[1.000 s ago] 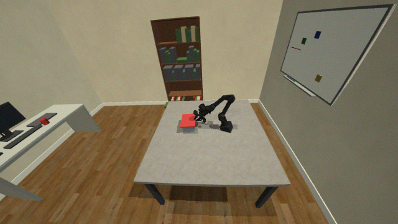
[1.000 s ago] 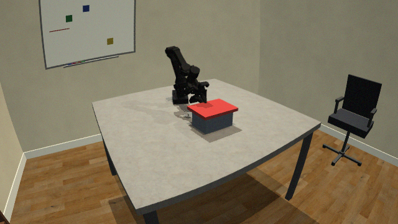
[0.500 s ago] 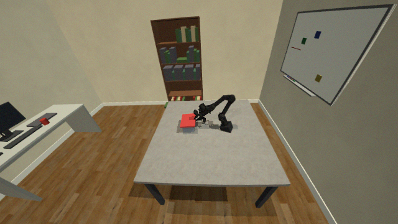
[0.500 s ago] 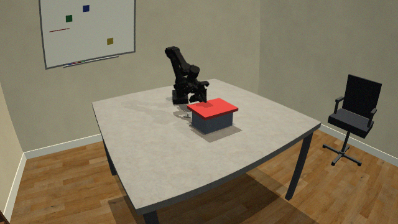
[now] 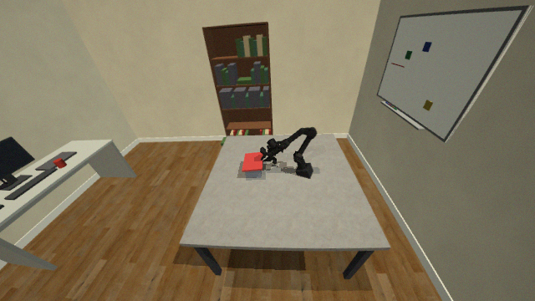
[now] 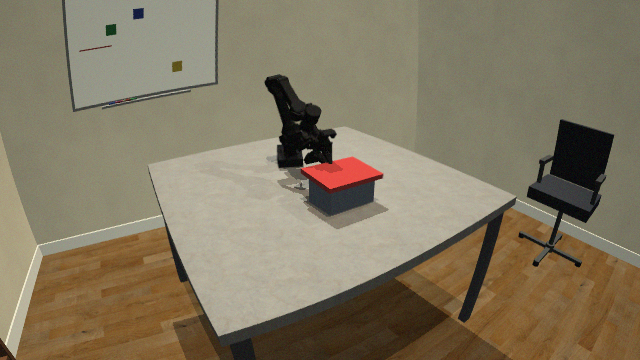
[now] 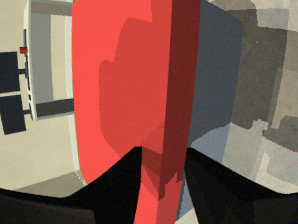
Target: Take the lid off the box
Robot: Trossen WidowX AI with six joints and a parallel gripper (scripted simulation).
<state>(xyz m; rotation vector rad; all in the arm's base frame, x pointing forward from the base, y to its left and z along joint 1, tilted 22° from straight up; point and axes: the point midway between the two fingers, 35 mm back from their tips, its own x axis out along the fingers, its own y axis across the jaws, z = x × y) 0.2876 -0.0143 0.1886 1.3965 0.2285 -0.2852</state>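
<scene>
My hand is 100 mm short of the red lid and 20 mm above it. The rest, counted from my hand: grey storage box (100 mm ahead, 80 mm below).
</scene>
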